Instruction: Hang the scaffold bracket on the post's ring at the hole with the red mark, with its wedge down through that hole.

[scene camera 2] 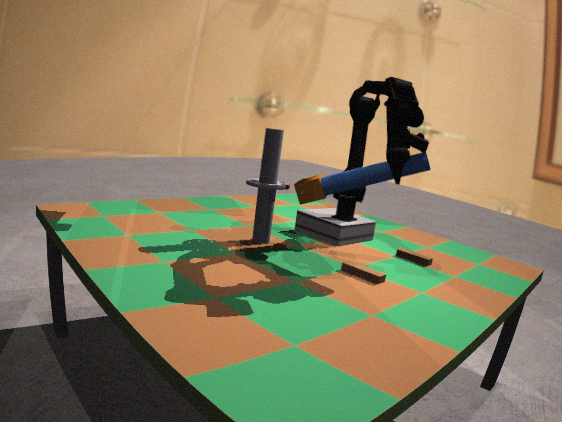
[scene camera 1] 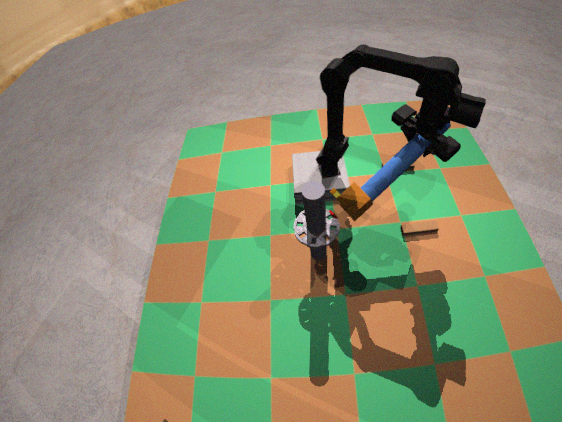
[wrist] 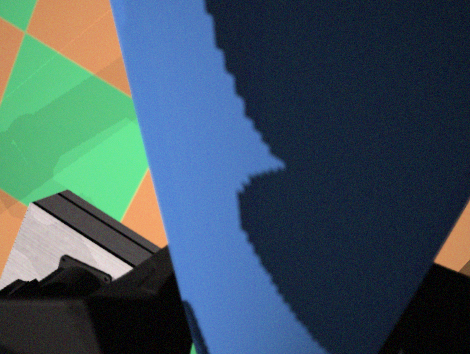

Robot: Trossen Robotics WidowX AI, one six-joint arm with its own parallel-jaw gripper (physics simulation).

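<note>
The scaffold bracket is a blue tube (scene camera 1: 395, 170) (scene camera 2: 372, 176) (wrist: 185, 150) with an orange head (scene camera 1: 354, 201) (scene camera 2: 310, 190); a yellow piece (scene camera 1: 335, 193) shows at the head. My gripper (scene camera 1: 426, 137) (scene camera 2: 401, 167) is shut on the tube near its far end. The tube hangs in the air, tilted, head end lower. The grey post (scene camera 1: 315, 212) (scene camera 2: 270, 157) stands upright through its ring (scene camera 1: 325, 242) (scene camera 2: 253, 183). The red mark (scene camera 1: 332, 213) (scene camera 2: 287, 186) is on the ring's side towards the head. The head is beside the ring, apart from it, at about ring height in scene camera 2.
The arm's light base (scene camera 1: 306, 165) (scene camera 2: 334, 227) (wrist: 40, 235) stands behind the post and below the tube. Two brown blocks lie on the chequered table: one block (scene camera 1: 420, 231) (scene camera 2: 363, 273) nearer the front, another block (scene camera 2: 414, 257) farther back.
</note>
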